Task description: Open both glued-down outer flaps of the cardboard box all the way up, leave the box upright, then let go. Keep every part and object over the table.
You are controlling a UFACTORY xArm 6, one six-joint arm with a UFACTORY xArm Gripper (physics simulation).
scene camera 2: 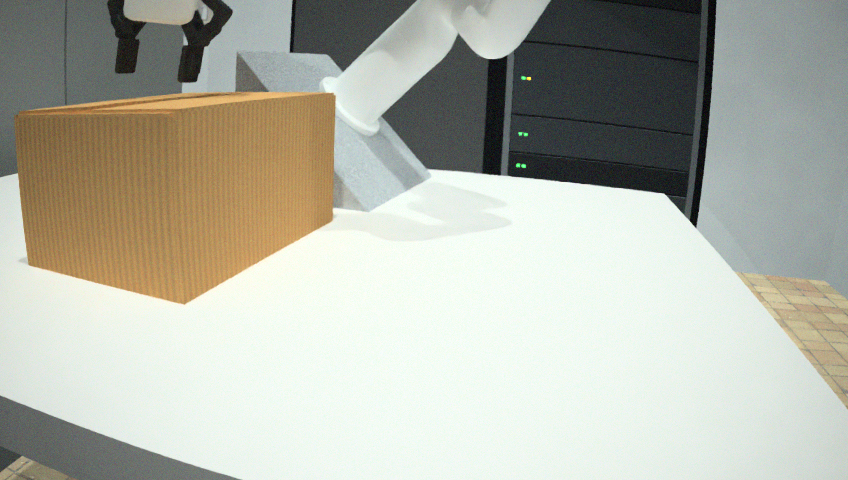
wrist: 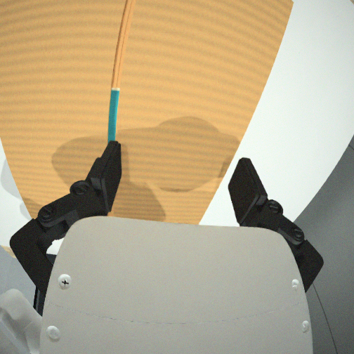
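Seen in the pictures: gripper, fingertip midpoint: (scene camera 2: pixel 154 77); arm's base at its link origin: (scene camera 2: pixel 347 107).
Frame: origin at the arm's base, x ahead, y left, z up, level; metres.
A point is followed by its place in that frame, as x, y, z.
The cardboard box (scene camera 2: pixel 255 160) {0.438, 0.095, -0.021} stands upright on the table, at the left in the scene view. Its two outer flaps lie flat or nearly flat across the top; in the wrist view the left flap (wrist: pixel 55 75) and the right flap (wrist: pixel 195 70) meet at a narrow seam. A teal strip (wrist: pixel 114 115) shows in the seam, its near end close to the left fingertip. My gripper (scene camera 2: pixel 158 66) {0.402, -0.067, 0.059} (wrist: pixel 178 164) is open and empty above the box, its fingers pointing down. In the wrist view the right finger appears near the box's right edge.
The white table (scene camera 2: pixel 476 309) {0.466, 0.313, -0.121} carries the box. The arm's grey angled base (scene camera 2: pixel 374 166) {0.079, 0.080, -0.081} stands behind the box, and the white arm (scene camera 2: pixel 410 59) {0.042, 0.116, 0.082} rises from it. A dark equipment rack (scene camera 2: pixel 703 113) stands behind the table. The table's right edge borders a tiled floor (scene camera 2: pixel 797 309).
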